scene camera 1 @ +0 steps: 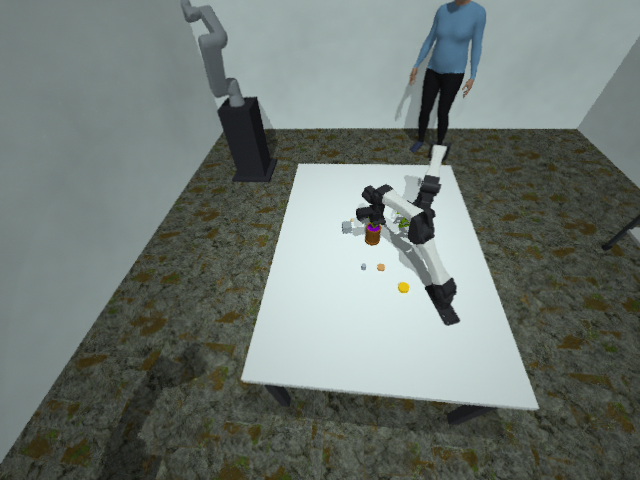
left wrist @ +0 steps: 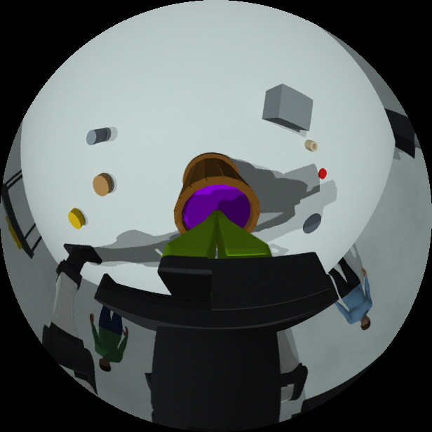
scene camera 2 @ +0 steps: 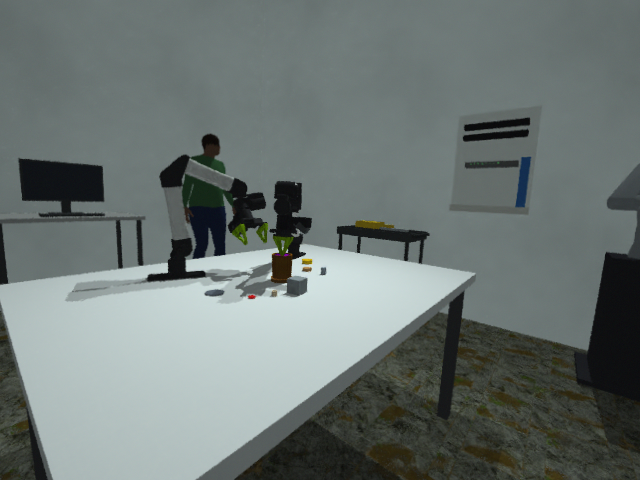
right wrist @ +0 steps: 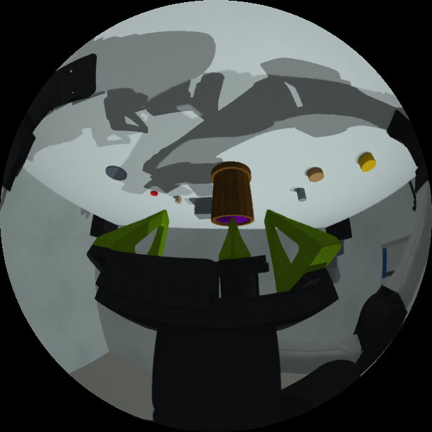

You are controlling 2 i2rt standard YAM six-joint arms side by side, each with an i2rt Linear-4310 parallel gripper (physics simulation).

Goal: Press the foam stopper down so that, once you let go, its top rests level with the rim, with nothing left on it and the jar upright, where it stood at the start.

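A brown ribbed jar [scene camera 1: 372, 237] [scene camera 2: 281, 269] [left wrist: 210, 167] [right wrist: 232, 192] stands upright on the white table. The purple-topped stopper [left wrist: 215, 196] [right wrist: 241, 219] sits inside its mouth, with its top near the rim; any small height difference is hard to tell. My left gripper [scene camera 2: 282, 253] [left wrist: 216, 215] is shut and empty, pointing down with its fingertips at the stopper's top, apparently touching it; the tips cover part of the top. My right gripper [scene camera 2: 254, 241] [right wrist: 216, 214] is open and empty, held above the table to the left of the jar in scene camera 2.
A grey block [scene camera 1: 346, 226] [scene camera 2: 296, 285] [left wrist: 287, 107] stands near the jar. A beige piece [left wrist: 308, 145], a red disc [left wrist: 322, 173] and a dark disc [left wrist: 312, 223] lie on one side. A grey cylinder [left wrist: 95, 136], an orange disc [left wrist: 103, 184] and a yellow disc [left wrist: 76, 218] lie on the other.
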